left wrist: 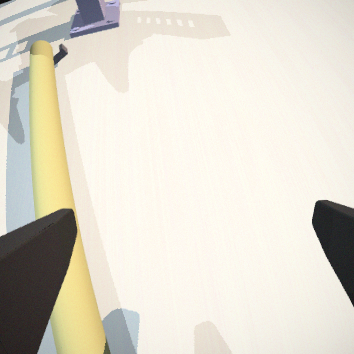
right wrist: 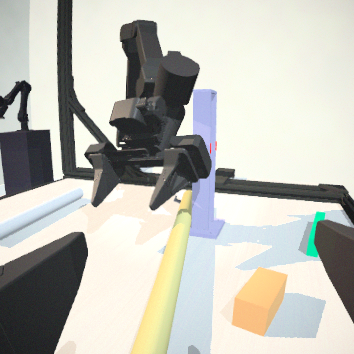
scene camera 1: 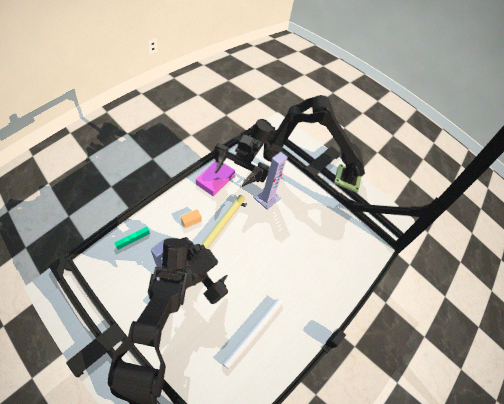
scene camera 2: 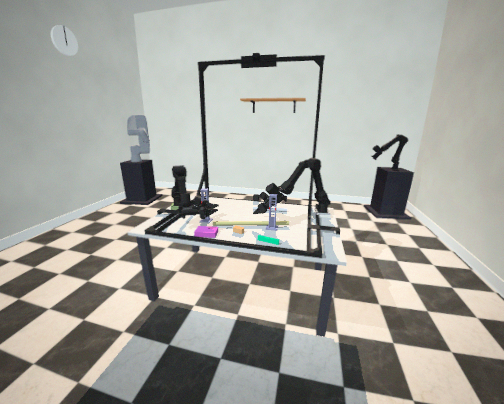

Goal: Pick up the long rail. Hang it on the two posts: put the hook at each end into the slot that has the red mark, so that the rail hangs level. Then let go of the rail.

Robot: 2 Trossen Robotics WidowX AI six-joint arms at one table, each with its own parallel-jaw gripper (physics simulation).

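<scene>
The long yellow rail lies on the table. A dark hook shows at one end. One lilac post stands near that end, with red marks. The other post stands at the rail's other end, mostly hidden in scene camera 1. My left gripper is open and empty above the table; the rail passes under one finger in its wrist view. My right gripper is open and empty, beyond the first post's end of the rail.
A magenta block lies near my right gripper. An orange block and a green bar lie beside the rail. A pale bar lies on its other side. A black frame edges the table.
</scene>
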